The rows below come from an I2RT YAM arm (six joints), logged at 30 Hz.
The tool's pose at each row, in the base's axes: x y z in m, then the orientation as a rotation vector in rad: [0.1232, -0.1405, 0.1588, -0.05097, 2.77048, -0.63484]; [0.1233, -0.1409, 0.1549, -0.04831, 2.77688, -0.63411]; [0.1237, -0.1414, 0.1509, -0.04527, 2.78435, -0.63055]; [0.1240, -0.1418, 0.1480, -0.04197, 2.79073, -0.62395]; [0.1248, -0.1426, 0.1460, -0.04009, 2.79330, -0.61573]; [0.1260, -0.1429, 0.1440, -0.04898, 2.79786, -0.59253]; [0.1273, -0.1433, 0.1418, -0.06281, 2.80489, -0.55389]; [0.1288, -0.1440, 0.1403, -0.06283, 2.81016, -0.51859]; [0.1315, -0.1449, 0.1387, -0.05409, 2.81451, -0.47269]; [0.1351, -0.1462, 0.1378, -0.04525, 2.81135, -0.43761]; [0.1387, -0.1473, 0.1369, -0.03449, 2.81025, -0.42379]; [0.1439, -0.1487, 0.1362, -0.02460, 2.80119, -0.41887]
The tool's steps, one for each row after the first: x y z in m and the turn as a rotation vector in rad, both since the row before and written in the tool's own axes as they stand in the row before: [0.0010, 0.0013, 0.0035, -0.00129, 0.00633, 0.00073]; [0.0008, 0.0013, 0.0038, -0.00331, 0.00682, 0.00119]; [0.0005, 0.0009, 0.0028, -0.00512, 0.00521, 0.00199]; [-0.0002, 0.0001, 0.0023, -0.00571, 0.00107, 0.00194]; [-0.0006, 0.0006, 0.0022, -0.01706, -0.00136, -0.00360]; [-0.0006, 0.0006, 0.0024, -0.02825, -0.00226, -0.00533]; [-0.0010, -0.0001, 0.0020, -0.02442, -0.00130, 0.00375]; [-0.0021, -0.0002, 0.0025, -0.03059, -0.00260, 0.01109]; [-0.0031, -0.0009, 0.0023, -0.02241, -0.00765, 0.01077]; [-0.0031, -0.0007, 0.0022, -0.00813, -0.00208, 0.00918]; [-0.0047, -0.0010, 0.0026, -0.00129, -0.00864, 0.00849]
